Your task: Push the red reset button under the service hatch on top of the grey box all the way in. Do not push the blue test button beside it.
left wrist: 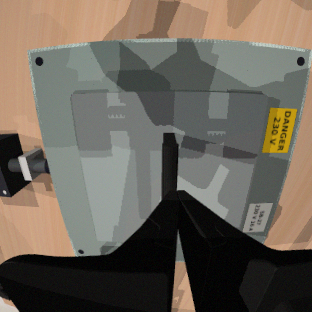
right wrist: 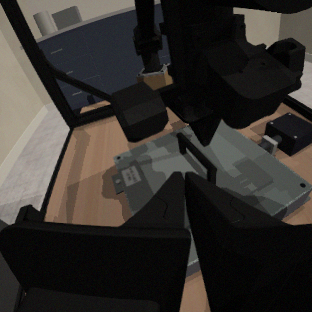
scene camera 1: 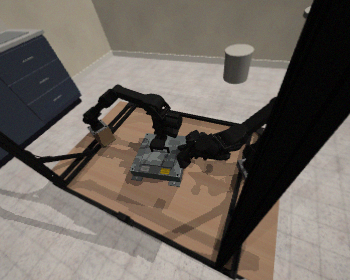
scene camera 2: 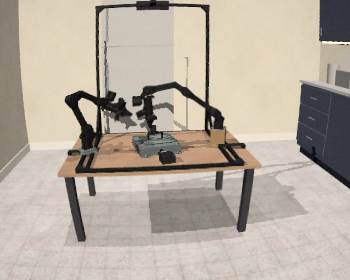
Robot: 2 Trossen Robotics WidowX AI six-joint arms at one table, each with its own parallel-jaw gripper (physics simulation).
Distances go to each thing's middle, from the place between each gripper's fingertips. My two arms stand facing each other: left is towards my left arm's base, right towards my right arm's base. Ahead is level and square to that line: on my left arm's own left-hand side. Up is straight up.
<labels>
Now: left hand 60 mm above the service hatch (left wrist: 134, 146) and 40 mm to the right of it. The rest, counted from my left hand: grey box (scene camera 1: 174, 175): 110 mm below, 50 mm ahead, 30 mm to the left.
Right now the service hatch is 60 mm ahead of my right hand, 150 mm to the left of it and 140 mm below it. From my right hand the other things lie so: grey box: 120 mm ahead, 140 mm to the left, 190 mm below.
</labels>
